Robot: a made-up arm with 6 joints. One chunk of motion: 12 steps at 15 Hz.
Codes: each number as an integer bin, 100 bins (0 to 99) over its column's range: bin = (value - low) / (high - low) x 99, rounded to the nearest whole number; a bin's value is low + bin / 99 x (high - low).
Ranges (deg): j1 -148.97..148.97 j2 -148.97..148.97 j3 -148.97..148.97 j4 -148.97..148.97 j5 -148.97..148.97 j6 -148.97..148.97
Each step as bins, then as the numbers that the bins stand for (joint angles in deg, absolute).
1 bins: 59 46 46 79 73 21
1 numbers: 28.59 -10.53 -10.53 88.78 70.72 -85.77
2 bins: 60 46 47 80 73 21
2 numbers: 31.60 -10.53 -7.52 91.79 70.72 -85.77
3 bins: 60 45 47 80 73 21
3 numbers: 31.60 -13.54 -7.52 91.79 70.72 -85.77
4 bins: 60 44 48 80 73 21
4 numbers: 31.60 -16.55 -4.51 91.79 70.72 -85.77
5 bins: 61 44 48 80 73 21
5 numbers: 34.61 -16.55 -4.51 91.79 70.72 -85.77
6 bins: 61 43 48 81 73 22
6 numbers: 34.61 -19.56 -4.51 94.80 70.72 -82.76
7 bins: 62 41 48 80 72 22
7 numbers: 37.62 -25.58 -4.51 91.79 67.71 -82.76
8 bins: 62 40 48 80 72 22
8 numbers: 37.62 -28.59 -4.51 91.79 67.71 -82.76
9 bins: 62 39 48 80 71 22
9 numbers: 37.62 -31.60 -4.51 91.79 64.70 -82.76
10 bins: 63 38 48 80 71 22
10 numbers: 40.63 -34.61 -4.51 91.79 64.70 -82.76
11 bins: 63 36 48 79 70 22
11 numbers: 40.63 -40.63 -4.51 88.78 61.69 -82.76
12 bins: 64 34 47 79 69 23
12 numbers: 43.64 -46.65 -7.52 88.78 58.69 -79.75
